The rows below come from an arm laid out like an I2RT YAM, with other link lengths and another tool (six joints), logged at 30 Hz.
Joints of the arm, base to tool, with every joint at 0 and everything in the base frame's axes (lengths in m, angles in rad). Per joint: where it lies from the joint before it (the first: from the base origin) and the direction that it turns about. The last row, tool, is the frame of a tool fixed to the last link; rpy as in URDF.
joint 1: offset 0 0 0.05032 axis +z
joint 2: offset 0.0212 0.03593 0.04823 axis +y
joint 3: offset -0.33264 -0.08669 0 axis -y
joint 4: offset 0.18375 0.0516 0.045 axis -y
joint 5: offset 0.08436 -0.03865 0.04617 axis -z
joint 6: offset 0.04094 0 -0.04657 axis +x
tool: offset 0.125 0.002 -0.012 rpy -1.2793 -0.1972 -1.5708
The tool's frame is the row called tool.
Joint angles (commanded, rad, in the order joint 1, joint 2, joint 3, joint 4, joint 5, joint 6), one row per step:
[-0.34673 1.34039 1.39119 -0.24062 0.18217 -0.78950]
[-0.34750 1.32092 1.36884 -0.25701 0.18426 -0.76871]
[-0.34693 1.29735 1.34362 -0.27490 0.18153 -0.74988]
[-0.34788 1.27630 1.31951 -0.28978 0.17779 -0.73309]
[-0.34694 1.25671 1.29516 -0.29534 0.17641 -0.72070]
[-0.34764 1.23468 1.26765 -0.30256 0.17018 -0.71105]
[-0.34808 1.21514 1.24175 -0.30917 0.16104 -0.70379]
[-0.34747 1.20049 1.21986 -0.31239 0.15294 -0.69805]
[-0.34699 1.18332 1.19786 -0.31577 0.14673 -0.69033]
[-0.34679 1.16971 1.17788 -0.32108 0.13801 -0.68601]
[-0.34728 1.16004 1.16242 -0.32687 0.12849 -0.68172]
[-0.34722 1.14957 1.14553 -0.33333 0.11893 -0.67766]
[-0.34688 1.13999 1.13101 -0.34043 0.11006 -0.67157]
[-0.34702 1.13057 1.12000 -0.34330 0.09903 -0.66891]
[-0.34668 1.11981 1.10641 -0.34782 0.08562 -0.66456]
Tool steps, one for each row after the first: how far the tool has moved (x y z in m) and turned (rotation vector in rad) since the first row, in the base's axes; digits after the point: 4 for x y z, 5 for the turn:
[-0.0071 0.0021 -0.0068 0.02372 0.00788 -0.00687]
[-0.0149 0.0058 -0.0139 0.04673 0.01675 -0.00767]
[-0.0220 0.0089 -0.0209 0.06772 0.02509 -0.00889]
[-0.0280 0.0117 -0.0262 0.08191 0.02864 -0.00959]
[-0.0347 0.0151 -0.0327 0.09575 0.03552 -0.00683]
[-0.0403 0.0187 -0.0392 0.10844 0.04374 -0.00058]
[-0.0443 0.0218 -0.0448 0.11882 0.05046 0.00607]
[-0.0490 0.0248 -0.0498 0.12970 0.05421 0.01031]
[-0.0529 0.0278 -0.0556 0.13962 0.06275 0.01727]
[-0.0557 0.0304 -0.0607 0.14982 0.07112 0.02425]
[-0.0587 0.0332 -0.0664 0.16037 0.08086 0.03171]
[-0.0615 0.0360 -0.0715 0.17225 0.08891 0.03822]
[-0.0637 0.0387 -0.0742 0.17920 0.09138 0.04767]
[-0.0663 0.0421 -0.0781 0.18936 0.09571 0.05920]

